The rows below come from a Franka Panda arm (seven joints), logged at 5 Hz.
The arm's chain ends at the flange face. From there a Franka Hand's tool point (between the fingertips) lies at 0.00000 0.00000 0.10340 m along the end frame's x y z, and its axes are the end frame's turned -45 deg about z.
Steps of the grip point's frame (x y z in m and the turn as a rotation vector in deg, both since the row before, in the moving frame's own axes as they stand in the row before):
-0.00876, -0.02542, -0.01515, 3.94, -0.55, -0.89
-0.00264, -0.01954, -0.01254, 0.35, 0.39, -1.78
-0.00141, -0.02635, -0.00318, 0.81, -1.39, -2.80
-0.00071, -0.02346, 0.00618, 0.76, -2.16, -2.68
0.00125, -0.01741, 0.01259, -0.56, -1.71, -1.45
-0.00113, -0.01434, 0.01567, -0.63, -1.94, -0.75
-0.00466, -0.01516, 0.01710, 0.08, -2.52, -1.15
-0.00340, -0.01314, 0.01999, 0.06, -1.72, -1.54
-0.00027, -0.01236, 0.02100, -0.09, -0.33, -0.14
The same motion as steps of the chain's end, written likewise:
-0.01841, -0.00750, -0.01490, 2.40, -3.17, -0.89
-0.01572, -0.01101, -0.01254, 0.52, 0.03, -1.78
-0.01684, -0.01844, -0.00314, -0.41, -1.56, -2.80
-0.01341, -0.01796, 0.00626, -0.99, -2.06, -2.68
-0.01000, -0.01611, 0.01264, -1.61, -0.81, -1.45
-0.00929, -0.01263, 0.01574, -1.82, -0.93, -0.75
-0.01073, -0.01057, 0.01720, -1.73, -1.84, -1.15
-0.00945, -0.00904, 0.02004, -1.17, -1.26, -1.54
-0.00863, -0.00909, 0.02100, -0.30, -0.17, -0.14

